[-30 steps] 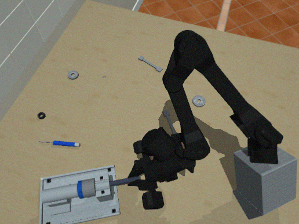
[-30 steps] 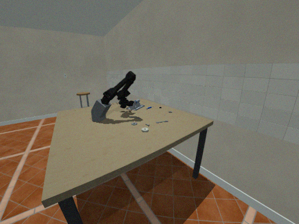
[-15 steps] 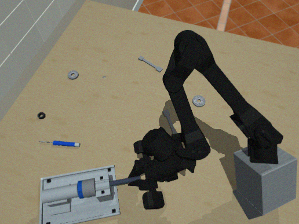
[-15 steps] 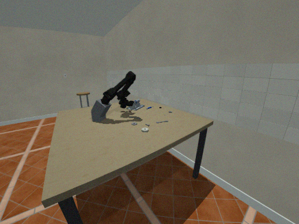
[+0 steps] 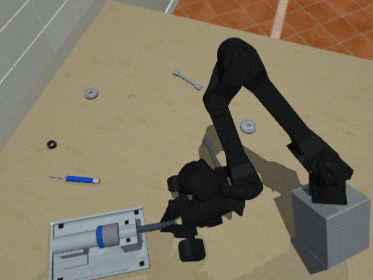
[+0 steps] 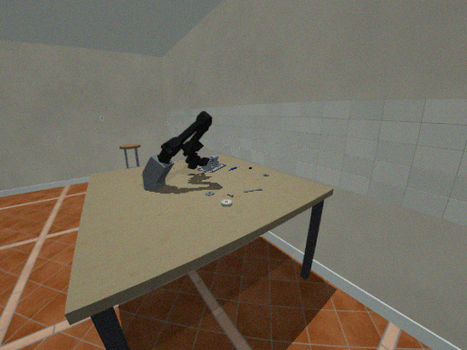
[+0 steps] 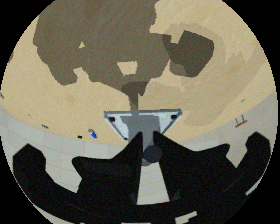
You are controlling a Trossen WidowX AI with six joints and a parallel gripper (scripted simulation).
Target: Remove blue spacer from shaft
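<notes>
My gripper is now 70 mm short of the dark shaft and 30 mm to the right of it. Also, from my hand: grey spacer: 120 mm ahead, 50 mm to the left; then blue spacer: 150 mm ahead, 60 mm to the left.
</notes>
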